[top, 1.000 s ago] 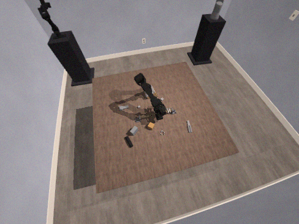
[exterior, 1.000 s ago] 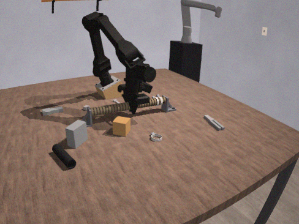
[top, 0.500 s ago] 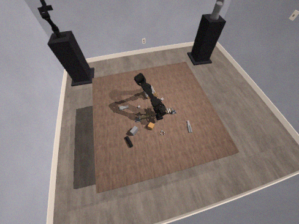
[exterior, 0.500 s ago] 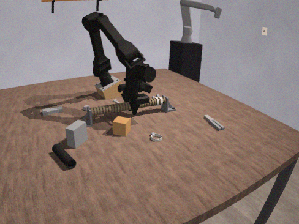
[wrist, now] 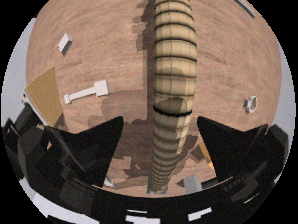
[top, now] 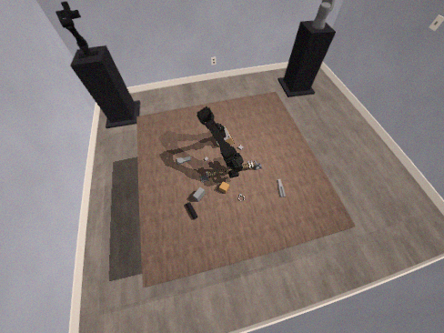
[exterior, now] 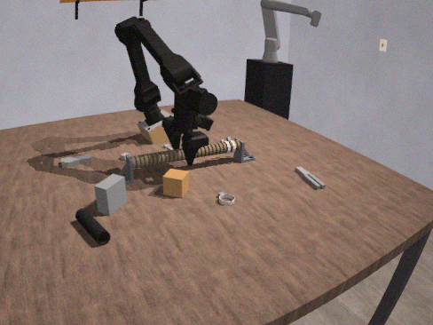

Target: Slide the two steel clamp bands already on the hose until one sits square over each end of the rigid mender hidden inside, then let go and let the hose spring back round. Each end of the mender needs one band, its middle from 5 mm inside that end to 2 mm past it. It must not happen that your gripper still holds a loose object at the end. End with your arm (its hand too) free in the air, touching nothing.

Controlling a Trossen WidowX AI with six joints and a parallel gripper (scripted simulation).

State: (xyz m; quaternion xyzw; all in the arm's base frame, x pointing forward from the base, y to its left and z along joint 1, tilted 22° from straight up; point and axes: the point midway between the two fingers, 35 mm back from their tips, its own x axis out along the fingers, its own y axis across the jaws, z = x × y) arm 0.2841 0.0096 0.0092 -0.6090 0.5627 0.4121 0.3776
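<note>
Right now the orange cube is 12 cm ahead of my hand, 6 cm to the right of it and 4 cm below it. From my hand the other things lie so: grey cube: 23 cm to the right, 14 cm ahead, 3 cm below; black cylinder: 29 cm to the right, 23 cm ahead, 5 cm below.
</note>
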